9 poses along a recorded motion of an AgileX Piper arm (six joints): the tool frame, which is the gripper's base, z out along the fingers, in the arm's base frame.
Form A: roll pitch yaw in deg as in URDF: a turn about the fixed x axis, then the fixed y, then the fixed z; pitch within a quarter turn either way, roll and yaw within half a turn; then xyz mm.
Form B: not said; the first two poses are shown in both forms.
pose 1, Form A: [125.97 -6.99 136.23 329 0 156]
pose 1, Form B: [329 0 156 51.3 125.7 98.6]
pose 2, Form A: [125.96 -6.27 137.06 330 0 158]
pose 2, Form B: [330 0 158 51.6 125.7 97.7]
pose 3, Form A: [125.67 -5.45 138.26 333 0 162]
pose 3, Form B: [333 0 162 52.2 125.5 96.7]
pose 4, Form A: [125.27 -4.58 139.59 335 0 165]
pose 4, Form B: [335 0 165 52.8 125.1 95.6]
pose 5, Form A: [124.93 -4.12 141.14 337 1 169]
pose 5, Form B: [337 1 169 54.0 124.8 95.0]
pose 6, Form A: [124.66 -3.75 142.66 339 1 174]
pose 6, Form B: [339 1 174 55.2 124.6 94.6]
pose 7, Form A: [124.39 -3.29 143.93 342 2 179]
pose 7, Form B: [342 2 179 56.2 124.3 94.0]
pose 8, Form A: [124.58 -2.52 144.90 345 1 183]
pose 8, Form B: [345 1 183 56.6 124.5 93.1]
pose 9, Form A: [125.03 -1.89 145.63 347 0 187]
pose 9, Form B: [347 0 187 57.0 125.0 92.3]
